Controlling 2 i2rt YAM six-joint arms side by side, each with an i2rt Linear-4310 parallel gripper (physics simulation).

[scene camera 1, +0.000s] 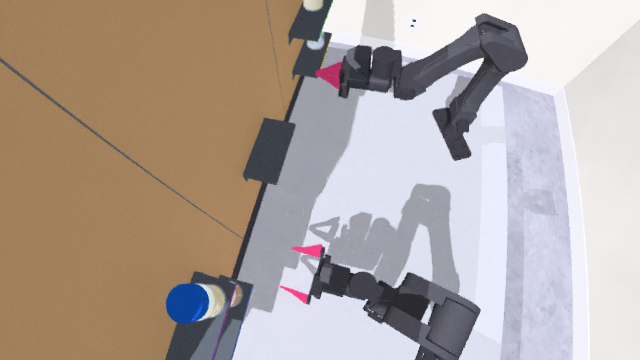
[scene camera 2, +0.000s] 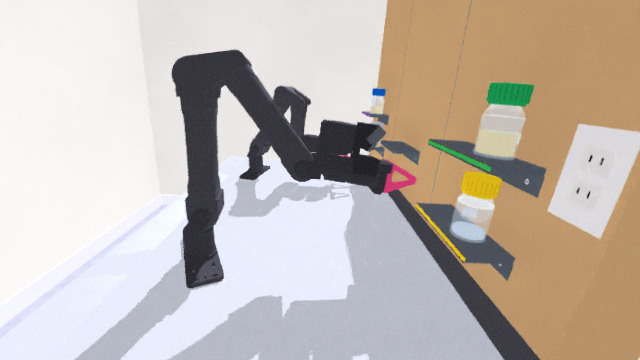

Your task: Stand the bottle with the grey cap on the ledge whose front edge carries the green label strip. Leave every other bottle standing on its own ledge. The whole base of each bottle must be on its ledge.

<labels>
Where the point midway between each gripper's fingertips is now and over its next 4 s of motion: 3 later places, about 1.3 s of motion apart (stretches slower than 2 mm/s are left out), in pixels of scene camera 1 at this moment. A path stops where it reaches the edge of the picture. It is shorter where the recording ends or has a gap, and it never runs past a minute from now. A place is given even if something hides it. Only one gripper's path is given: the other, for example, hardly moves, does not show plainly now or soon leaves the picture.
The right gripper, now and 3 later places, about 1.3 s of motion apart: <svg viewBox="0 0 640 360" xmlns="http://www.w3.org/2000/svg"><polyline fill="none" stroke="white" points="315,73 316,80 336,46 343,22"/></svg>
</labels>
